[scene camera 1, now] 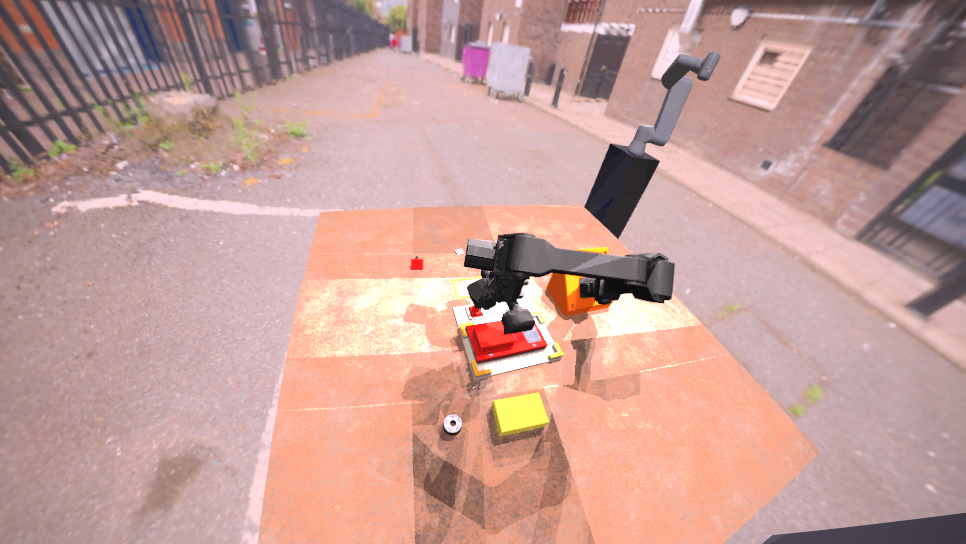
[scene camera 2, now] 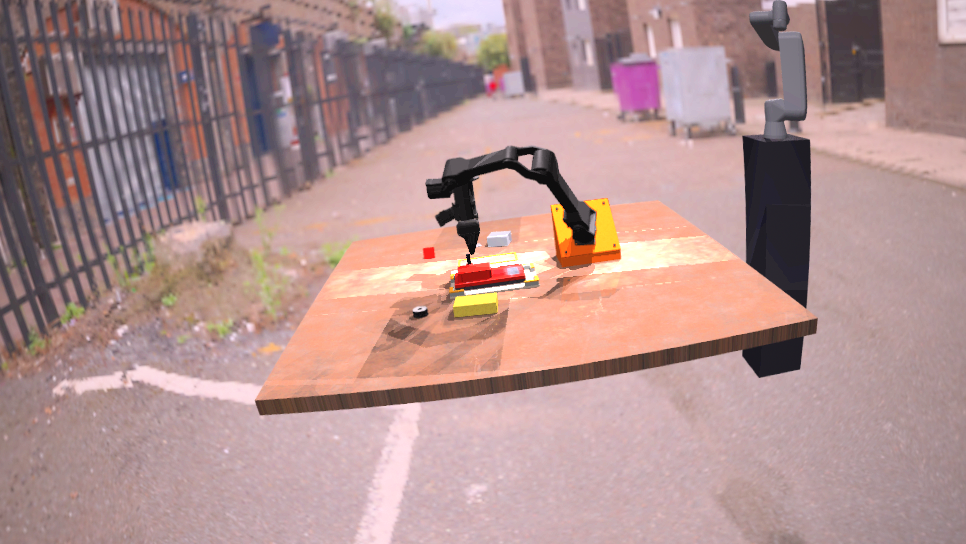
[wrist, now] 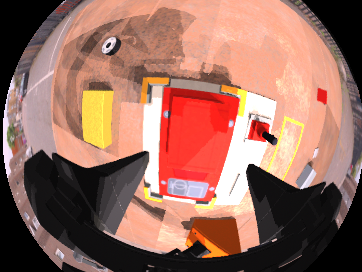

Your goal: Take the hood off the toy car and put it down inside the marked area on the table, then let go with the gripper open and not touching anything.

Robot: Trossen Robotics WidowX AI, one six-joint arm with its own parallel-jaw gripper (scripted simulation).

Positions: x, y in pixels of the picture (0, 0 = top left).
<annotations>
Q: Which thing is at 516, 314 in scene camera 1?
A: My gripper.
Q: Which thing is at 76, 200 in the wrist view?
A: My gripper.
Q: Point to a yellow block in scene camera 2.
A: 481, 304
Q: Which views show the yellow block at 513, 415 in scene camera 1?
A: Scene camera 1, scene camera 2 and the wrist view: all of them.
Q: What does my gripper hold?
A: Nothing.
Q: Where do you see a yellow block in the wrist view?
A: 97, 105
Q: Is my gripper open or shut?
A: Open.
</annotations>
